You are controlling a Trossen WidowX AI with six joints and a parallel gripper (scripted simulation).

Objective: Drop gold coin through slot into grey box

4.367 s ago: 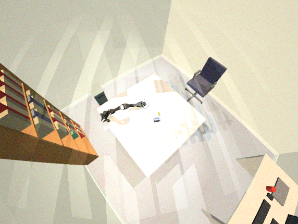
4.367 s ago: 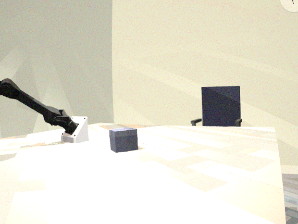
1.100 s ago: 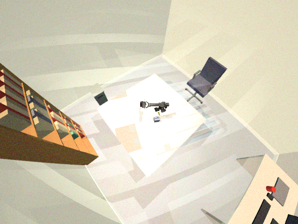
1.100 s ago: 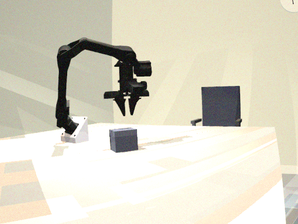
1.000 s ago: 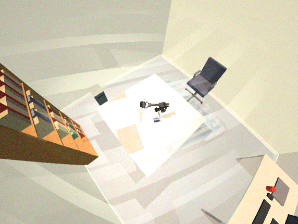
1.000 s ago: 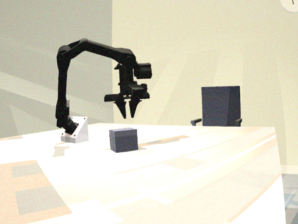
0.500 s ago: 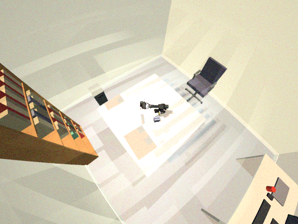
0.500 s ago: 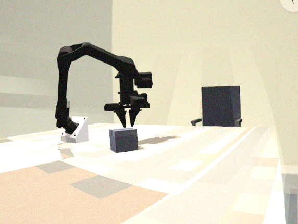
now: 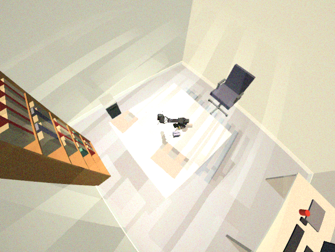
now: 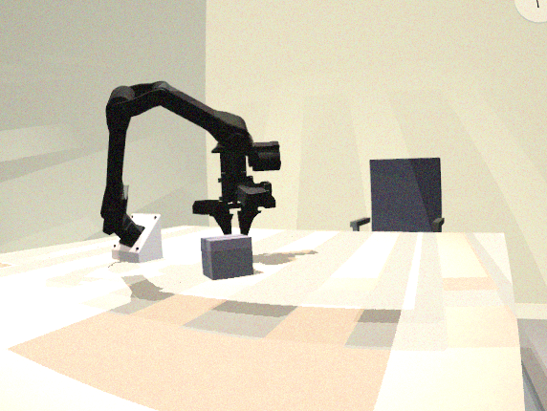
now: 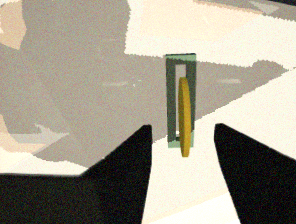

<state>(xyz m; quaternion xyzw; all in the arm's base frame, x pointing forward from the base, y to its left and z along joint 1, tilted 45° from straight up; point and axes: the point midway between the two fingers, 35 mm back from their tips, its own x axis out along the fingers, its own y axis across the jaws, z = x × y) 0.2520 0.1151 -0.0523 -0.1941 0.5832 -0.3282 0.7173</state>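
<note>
My gripper tip is now 2 cm above the gold coin.
</note>
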